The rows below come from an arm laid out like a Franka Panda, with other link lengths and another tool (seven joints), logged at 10 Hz.
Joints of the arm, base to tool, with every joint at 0 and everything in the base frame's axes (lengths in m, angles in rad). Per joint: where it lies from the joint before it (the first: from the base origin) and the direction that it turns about. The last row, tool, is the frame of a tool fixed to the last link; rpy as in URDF.
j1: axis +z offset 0 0 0.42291
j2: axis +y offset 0 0 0
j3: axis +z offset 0 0 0.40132
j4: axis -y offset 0.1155 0 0
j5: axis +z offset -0.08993 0 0.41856
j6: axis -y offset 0 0 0
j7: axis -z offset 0.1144 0 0
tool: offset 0.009 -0.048 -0.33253 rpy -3.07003 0 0.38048
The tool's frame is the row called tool.
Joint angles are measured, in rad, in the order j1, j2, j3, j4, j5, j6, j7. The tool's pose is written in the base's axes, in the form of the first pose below.
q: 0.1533 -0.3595 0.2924 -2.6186 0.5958 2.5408 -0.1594
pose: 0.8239 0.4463 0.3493 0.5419 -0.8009 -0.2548 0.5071 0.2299 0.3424
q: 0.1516 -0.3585 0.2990 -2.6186 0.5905 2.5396 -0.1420
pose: 0.8295 0.4409 0.3428 0.5341 -0.8058 -0.2559 0.5051 0.2313 0.3410
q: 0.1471 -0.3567 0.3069 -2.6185 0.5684 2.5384 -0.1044
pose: 0.8400 0.4305 0.3303 0.5179 -0.8177 -0.2515 0.5031 0.2302 0.3390
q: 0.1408 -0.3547 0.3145 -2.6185 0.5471 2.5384 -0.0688
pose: 0.8502 0.4185 0.3193 0.5009 -0.8298 -0.2460 0.5020 0.2281 0.3372
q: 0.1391 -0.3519 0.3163 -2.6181 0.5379 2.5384 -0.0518
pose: 0.8559 0.4114 0.3133 0.4914 -0.8357 -0.2452 0.5015 0.2271 0.3357
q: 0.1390 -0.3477 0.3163 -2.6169 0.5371 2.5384 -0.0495
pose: 0.8577 0.4101 0.3101 0.4892 -0.8365 -0.2467 0.5016 0.2272 0.3342
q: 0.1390 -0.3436 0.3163 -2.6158 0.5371 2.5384 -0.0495
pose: 0.8586 0.4102 0.3074 0.4885 -0.8365 -0.2482 0.5017 0.2274 0.3326
